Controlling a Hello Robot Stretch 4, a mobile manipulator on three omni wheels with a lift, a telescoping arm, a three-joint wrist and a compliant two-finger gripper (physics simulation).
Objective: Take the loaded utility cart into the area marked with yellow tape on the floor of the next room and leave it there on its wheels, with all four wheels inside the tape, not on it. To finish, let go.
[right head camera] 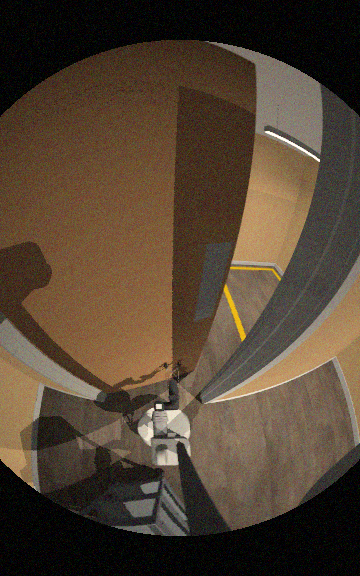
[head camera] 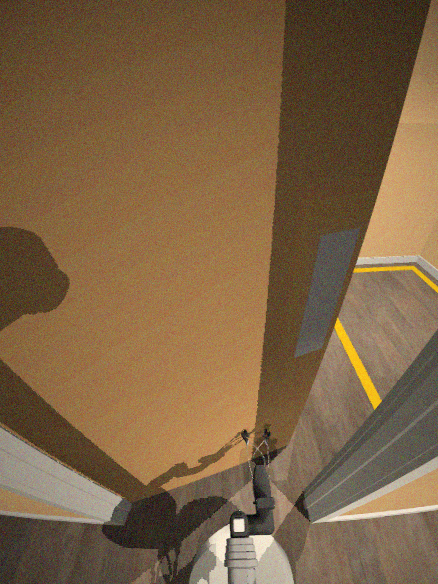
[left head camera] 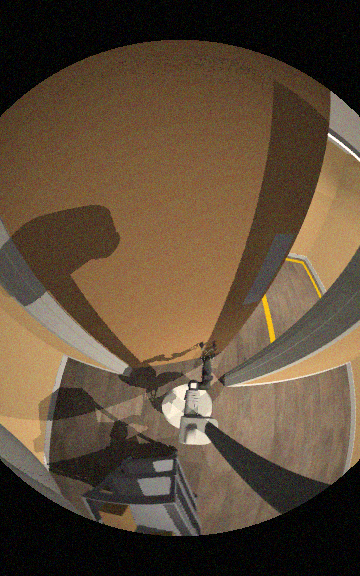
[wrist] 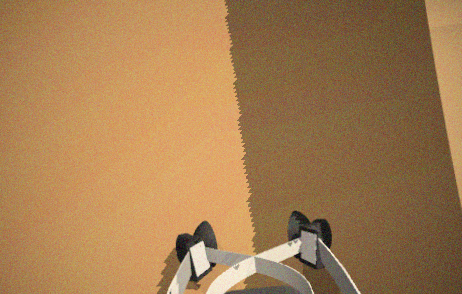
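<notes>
The yellow tape marks floor beyond the doorway at the right; the door and right jamb hide part of it. The grey utility cart stands behind my base, at the bottom of the left and right head camera views, partly cut off. A brown item shows on it in the left head camera view. My gripper is open and empty, fingertips close in front of the door leaf, away from the cart. I cannot tell whether they touch the door.
A brown door leaf stands partly open across the doorway, with a grey plate near its free edge. The left jamb and right jamb flank my front. A gap shows between leaf and right jamb.
</notes>
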